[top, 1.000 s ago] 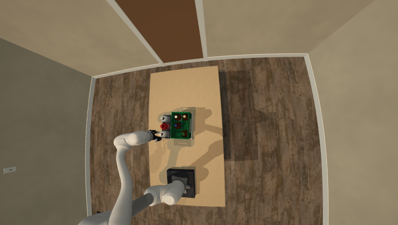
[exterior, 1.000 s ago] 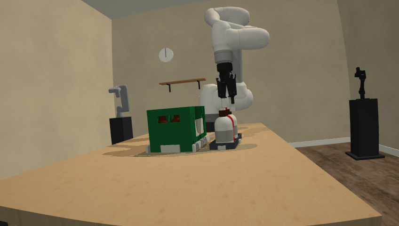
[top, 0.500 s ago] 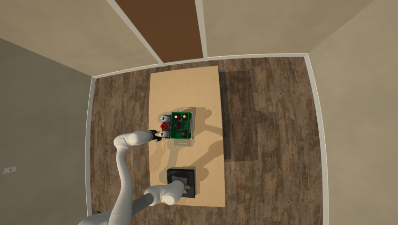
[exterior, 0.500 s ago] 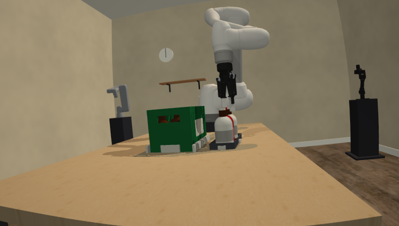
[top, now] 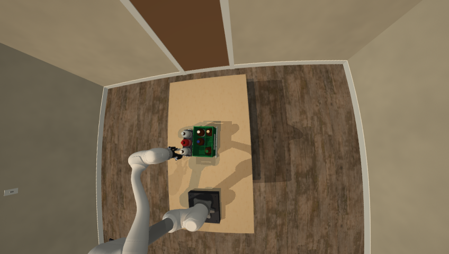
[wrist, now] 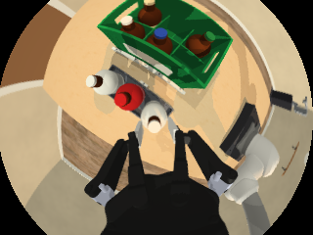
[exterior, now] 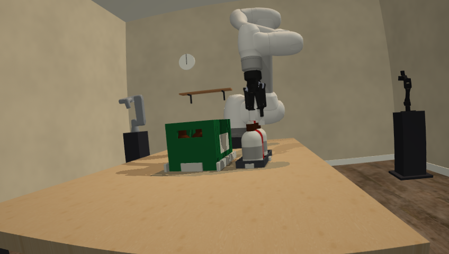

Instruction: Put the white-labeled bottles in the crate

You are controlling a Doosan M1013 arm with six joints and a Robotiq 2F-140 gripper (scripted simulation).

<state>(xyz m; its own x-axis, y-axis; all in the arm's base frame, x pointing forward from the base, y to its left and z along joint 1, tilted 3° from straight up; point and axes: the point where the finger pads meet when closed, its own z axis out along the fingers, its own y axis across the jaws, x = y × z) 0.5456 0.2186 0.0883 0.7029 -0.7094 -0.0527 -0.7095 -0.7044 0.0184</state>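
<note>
Right now the red-labeled bottle is 90 mm below my hand and 90 mm ahead of it. The rest, counted from my hand: white-labeled bottle (180 mm ahead, 90 mm below); then dark tray (160 mm below, 90 mm ahead); then green crate (210 mm to the right, 120 mm ahead, 90 mm below).
</note>
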